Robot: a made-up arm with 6 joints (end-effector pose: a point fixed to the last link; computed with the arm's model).
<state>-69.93 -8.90 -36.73 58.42 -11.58 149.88</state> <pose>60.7 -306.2 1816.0 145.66 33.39 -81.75</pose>
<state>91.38 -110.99 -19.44 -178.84 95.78 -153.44</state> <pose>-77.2 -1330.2 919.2 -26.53 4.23 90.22</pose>
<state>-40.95 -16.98 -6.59 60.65 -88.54 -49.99</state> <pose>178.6 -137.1 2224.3 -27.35 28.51 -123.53</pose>
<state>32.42 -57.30 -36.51 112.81 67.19 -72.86</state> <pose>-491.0 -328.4 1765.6 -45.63 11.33 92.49</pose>
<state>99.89 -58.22 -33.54 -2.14 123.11 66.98</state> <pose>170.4 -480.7 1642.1 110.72 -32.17 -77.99</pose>
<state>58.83 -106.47 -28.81 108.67 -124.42 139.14</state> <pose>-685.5 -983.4 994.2 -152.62 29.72 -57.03</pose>
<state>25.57 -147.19 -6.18 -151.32 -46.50 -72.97</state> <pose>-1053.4 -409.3 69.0 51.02 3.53 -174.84</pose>
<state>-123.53 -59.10 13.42 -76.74 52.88 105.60</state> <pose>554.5 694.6 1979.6 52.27 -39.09 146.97</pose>
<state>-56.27 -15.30 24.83 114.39 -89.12 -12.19</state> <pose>149.2 -22.9 2484.2 -35.24 -19.00 -161.88</pose>
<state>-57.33 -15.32 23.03 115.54 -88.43 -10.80</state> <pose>157.5 -36.9 2466.5 -38.39 -20.79 -162.58</pose>
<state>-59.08 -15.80 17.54 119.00 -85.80 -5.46</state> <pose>173.1 -63.2 2410.2 -49.18 -26.37 -162.28</pose>
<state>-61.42 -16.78 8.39 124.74 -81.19 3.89</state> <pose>186.8 -92.6 2309.5 -69.24 -35.09 -158.50</pose>
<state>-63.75 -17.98 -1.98 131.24 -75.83 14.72</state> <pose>188.6 -107.4 2188.9 -95.90 -42.99 -149.11</pose>
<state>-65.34 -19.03 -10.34 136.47 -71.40 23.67</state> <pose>181.2 -103.6 2089.7 -120.82 -46.67 -137.39</pose>
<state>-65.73 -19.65 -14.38 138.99 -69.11 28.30</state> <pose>174.9 -94.0 2042.2 -133.87 -47.29 -130.39</pose>
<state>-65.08 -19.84 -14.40 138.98 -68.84 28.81</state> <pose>173.7 -88.0 2042.6 -134.43 -47.28 -129.53</pose>
